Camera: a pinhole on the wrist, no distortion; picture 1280 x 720 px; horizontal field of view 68.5 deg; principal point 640.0 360.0 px. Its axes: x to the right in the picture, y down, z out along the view. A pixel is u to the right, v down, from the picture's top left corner.
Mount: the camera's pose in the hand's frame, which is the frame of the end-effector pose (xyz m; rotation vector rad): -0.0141 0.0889 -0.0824 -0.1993 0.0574 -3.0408
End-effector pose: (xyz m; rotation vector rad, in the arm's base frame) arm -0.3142 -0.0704 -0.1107 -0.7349 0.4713 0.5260
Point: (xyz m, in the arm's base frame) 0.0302 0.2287 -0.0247
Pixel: 161.3 677.7
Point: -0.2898 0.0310 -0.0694
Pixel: 604.4 630.2
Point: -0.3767 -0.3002 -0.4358
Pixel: behind the camera
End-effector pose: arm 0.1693 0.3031 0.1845 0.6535 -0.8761 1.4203
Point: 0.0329 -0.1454 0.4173
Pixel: 818.7 334.3
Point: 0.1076 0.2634 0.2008
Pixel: 718.3 554.2
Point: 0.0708 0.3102 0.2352
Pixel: 259.0 342.2
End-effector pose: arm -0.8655 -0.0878 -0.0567 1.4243 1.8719 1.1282
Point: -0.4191 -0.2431 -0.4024
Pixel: outside the picture
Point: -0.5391 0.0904 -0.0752
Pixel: 558.2 157.5
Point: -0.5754 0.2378 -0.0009
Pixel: 181.7 54.7
